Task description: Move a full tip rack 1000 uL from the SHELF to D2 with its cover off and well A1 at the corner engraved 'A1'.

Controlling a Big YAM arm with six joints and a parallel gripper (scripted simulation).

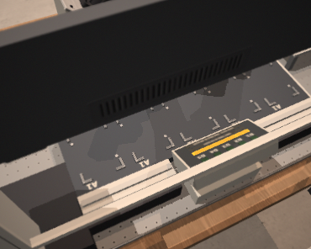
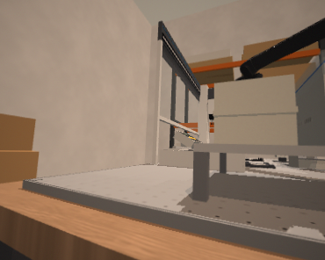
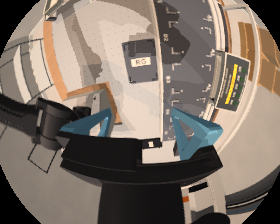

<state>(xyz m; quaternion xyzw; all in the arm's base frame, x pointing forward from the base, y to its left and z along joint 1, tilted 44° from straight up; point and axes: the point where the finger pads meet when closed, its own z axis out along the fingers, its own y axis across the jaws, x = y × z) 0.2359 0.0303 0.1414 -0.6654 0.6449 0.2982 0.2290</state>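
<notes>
Now: hand 12 cm past the clear rack cover, 57 cm to the right of it and 6 cm above it. The rest, counted from my hand: green key: 13 cm behind, 41 cm to the right, 14 cm below; then frame post: 31 cm ahead, 35 cm to the left, 2 cm above; then shelf: 16 cm behind, 50 cm to the left, 16 cm below.
</notes>
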